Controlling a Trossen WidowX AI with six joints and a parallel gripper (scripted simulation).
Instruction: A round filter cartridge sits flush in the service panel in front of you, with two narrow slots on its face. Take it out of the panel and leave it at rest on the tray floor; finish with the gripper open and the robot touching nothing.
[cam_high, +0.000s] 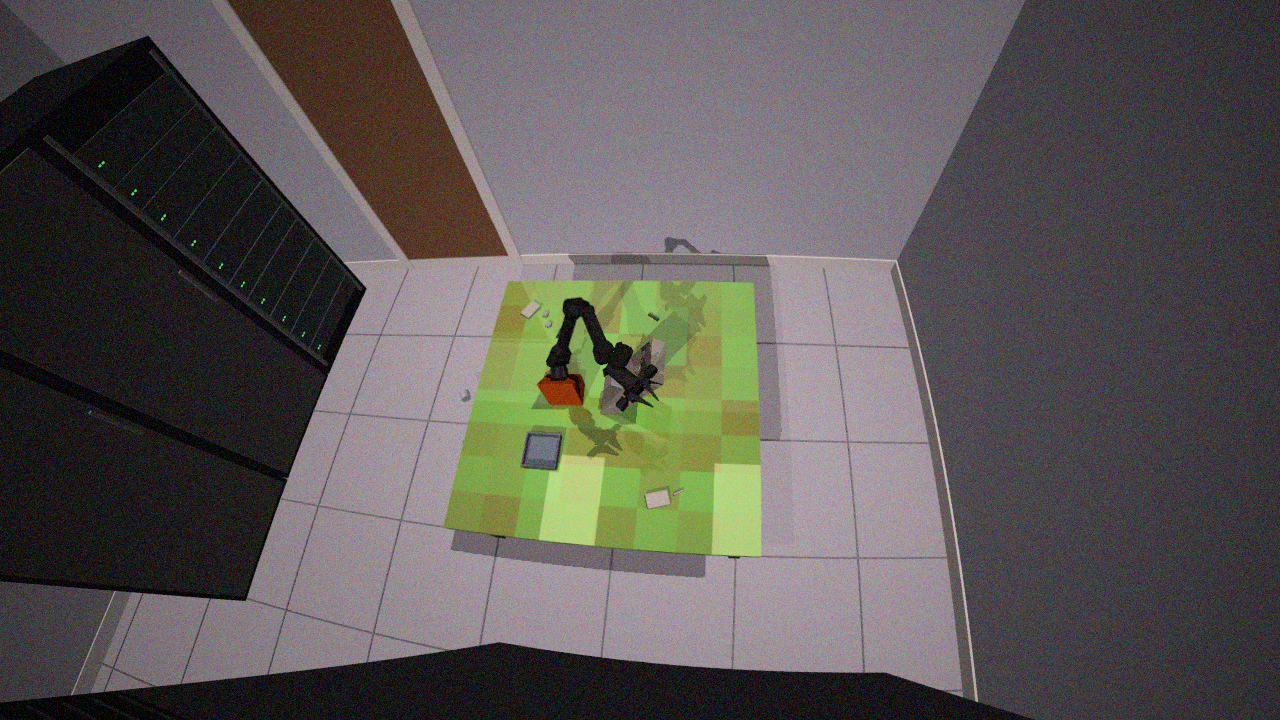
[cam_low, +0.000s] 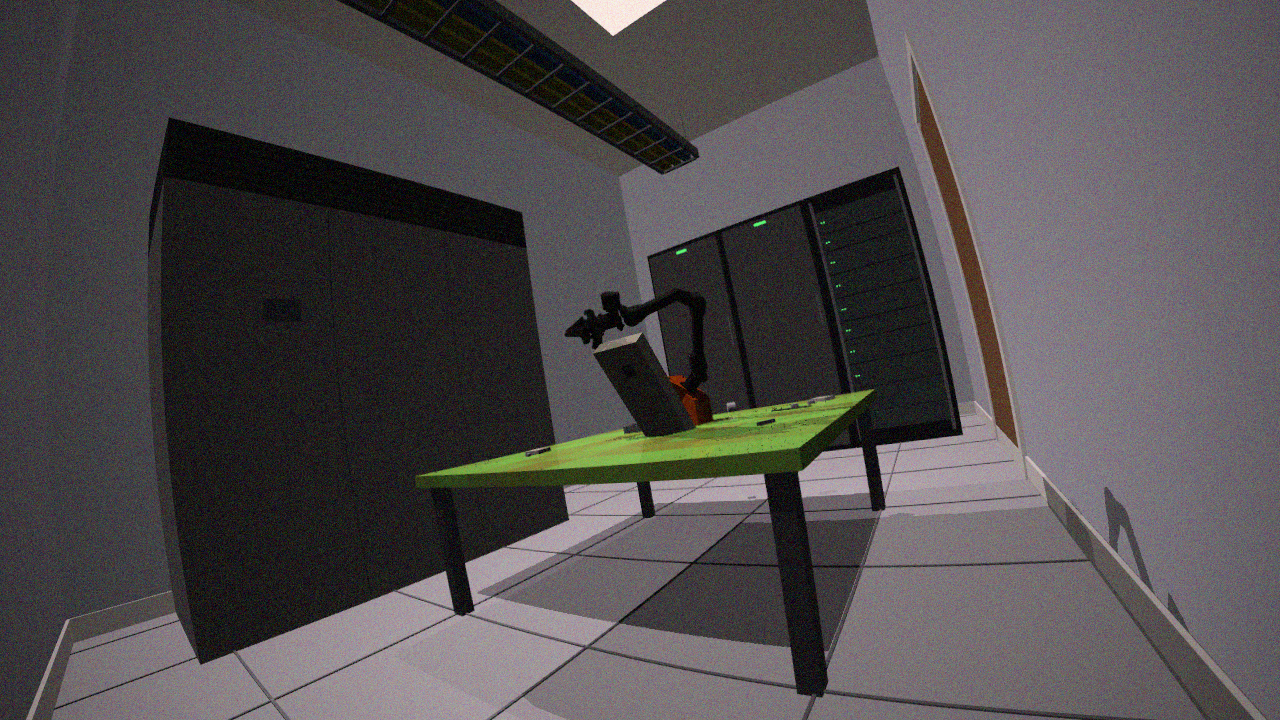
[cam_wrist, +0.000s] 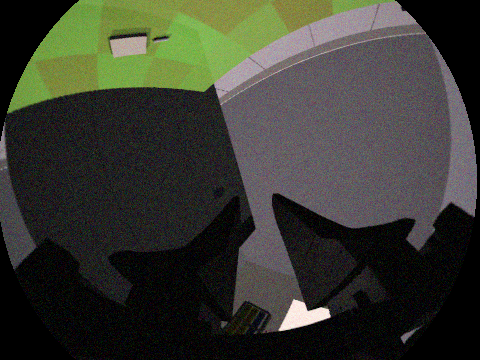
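Right now the round filter cartridge is 210 mm to the left of my gripper tip, 150 mm below it and 80 mm behind it. The rest, counted from my gripper tip: small dark piece (640 mm to the left, 400 mm below, 70 mm behind); grey service panel (230 mm below, 210 mm to the left, 120 mm behind); dark square tray (510 mm behind, 400 mm below, 60 mm to the right).
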